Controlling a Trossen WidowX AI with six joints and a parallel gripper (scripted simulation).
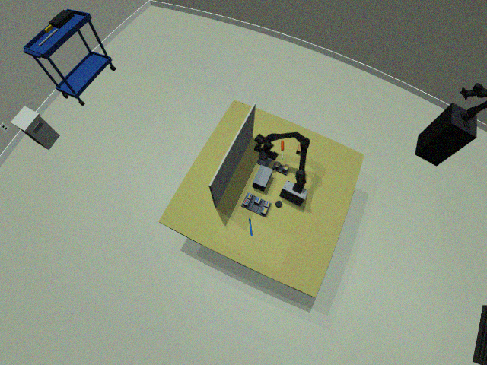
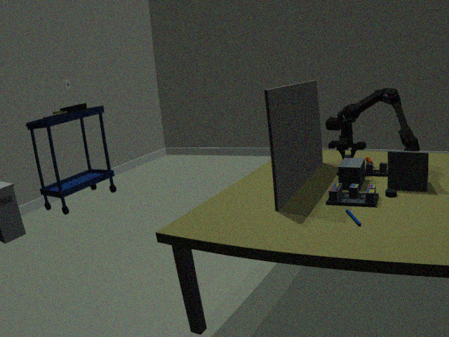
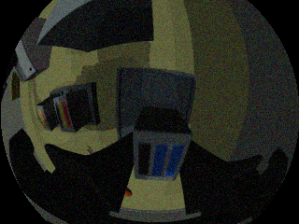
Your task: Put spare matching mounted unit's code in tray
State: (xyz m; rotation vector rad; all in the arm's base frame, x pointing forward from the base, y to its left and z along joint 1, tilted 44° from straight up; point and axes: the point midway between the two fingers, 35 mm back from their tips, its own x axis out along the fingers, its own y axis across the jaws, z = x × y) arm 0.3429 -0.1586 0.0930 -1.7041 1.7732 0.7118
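Right now the dark square tray is 10 mm behind my gripper tip and 50 mm below it. Round my gripper tip: small stand (150 mm behind, 20 mm to the left, 40 mm below); then grey mounted unit (60 mm behind, 190 mm to the left); then grey upright panel (170 mm ahead, 190 mm to the left, 180 mm above).
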